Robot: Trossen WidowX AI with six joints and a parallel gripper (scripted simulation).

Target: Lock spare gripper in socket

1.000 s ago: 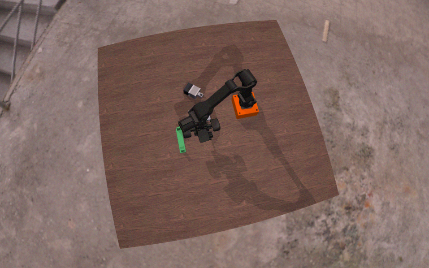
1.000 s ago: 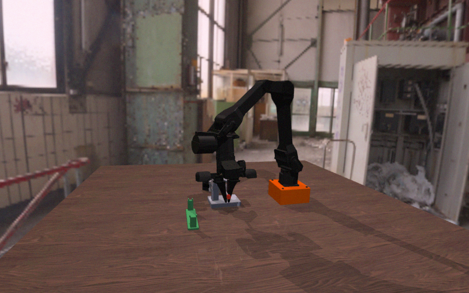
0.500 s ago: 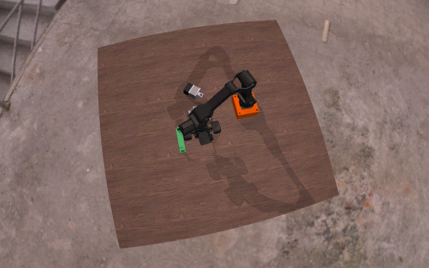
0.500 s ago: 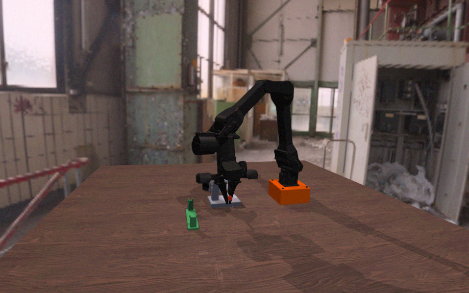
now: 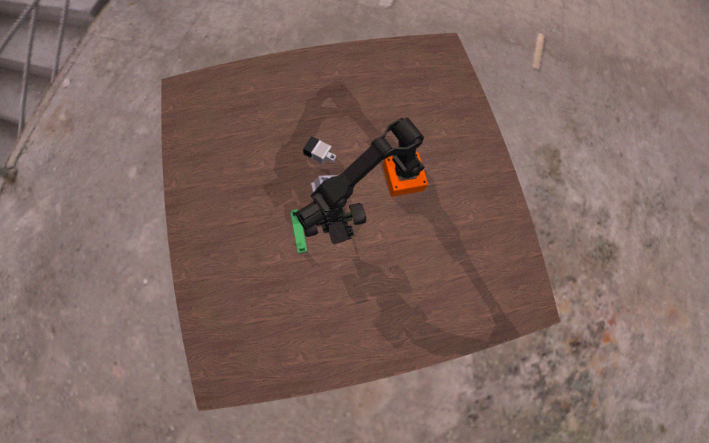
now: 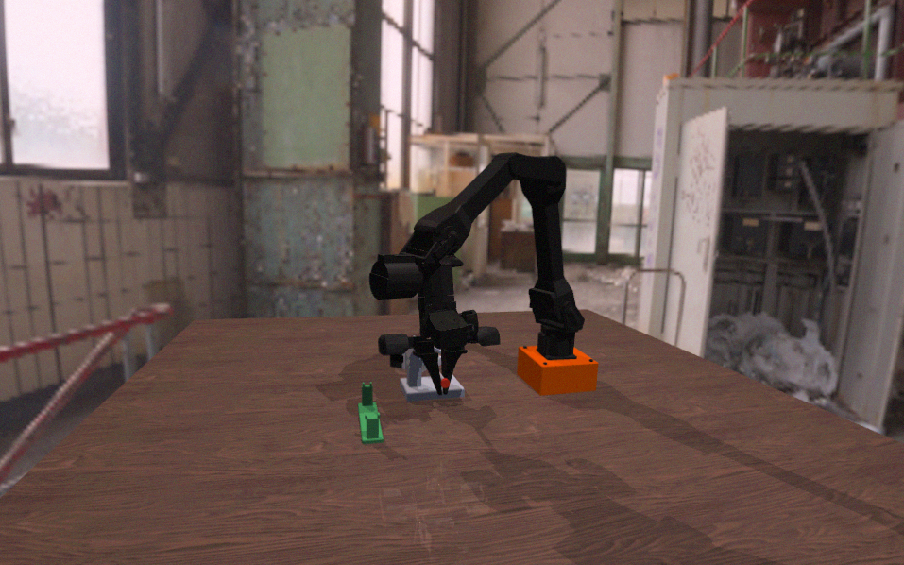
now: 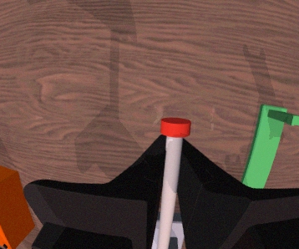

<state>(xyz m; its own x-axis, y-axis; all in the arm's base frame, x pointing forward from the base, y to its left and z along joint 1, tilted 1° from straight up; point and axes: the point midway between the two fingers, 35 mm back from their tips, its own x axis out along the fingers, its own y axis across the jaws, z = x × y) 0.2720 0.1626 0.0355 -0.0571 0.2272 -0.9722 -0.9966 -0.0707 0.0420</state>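
The green stand is 11 cm ahead of my gripper tip, 4 cm to the right of it and 4 cm below it. Also, from my gripper tip: grey mount 16 cm to the right, 1 cm below; spare gripper 30 cm to the right, 4 cm below.
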